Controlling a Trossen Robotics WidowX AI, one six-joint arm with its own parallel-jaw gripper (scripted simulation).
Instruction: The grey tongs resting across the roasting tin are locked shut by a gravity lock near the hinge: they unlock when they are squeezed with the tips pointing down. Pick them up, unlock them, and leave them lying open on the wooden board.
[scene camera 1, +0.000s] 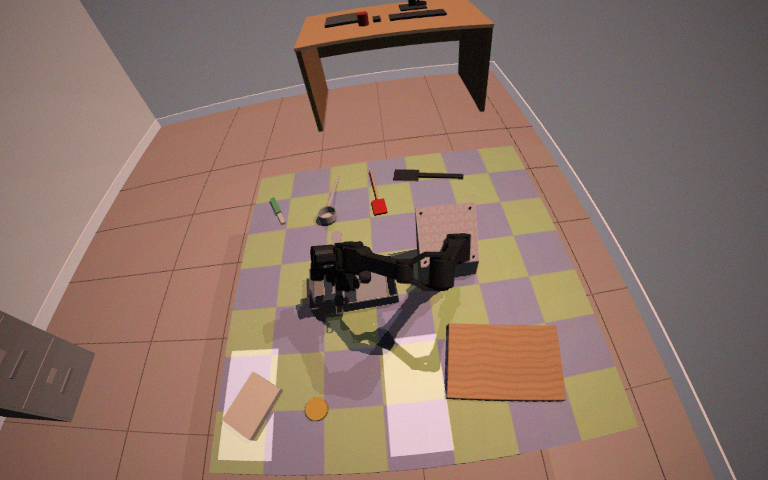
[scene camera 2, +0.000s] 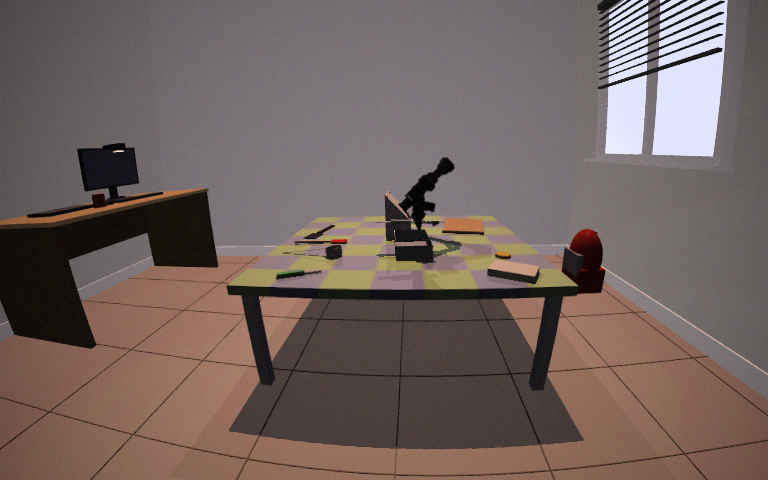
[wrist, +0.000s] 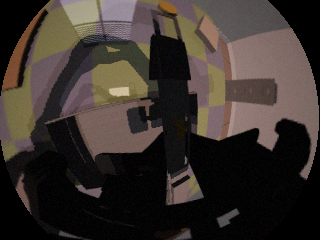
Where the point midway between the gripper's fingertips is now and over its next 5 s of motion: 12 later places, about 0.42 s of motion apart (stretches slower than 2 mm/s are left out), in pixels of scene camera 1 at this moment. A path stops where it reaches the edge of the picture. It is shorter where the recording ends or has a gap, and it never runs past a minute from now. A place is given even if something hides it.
The gripper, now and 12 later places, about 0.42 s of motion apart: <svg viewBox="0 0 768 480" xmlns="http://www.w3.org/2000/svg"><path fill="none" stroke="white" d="M336 285L336 285L338 286L339 287L341 291L349 311L365 331L386 346L404 355L417 358L432 361L446 363L460 363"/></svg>
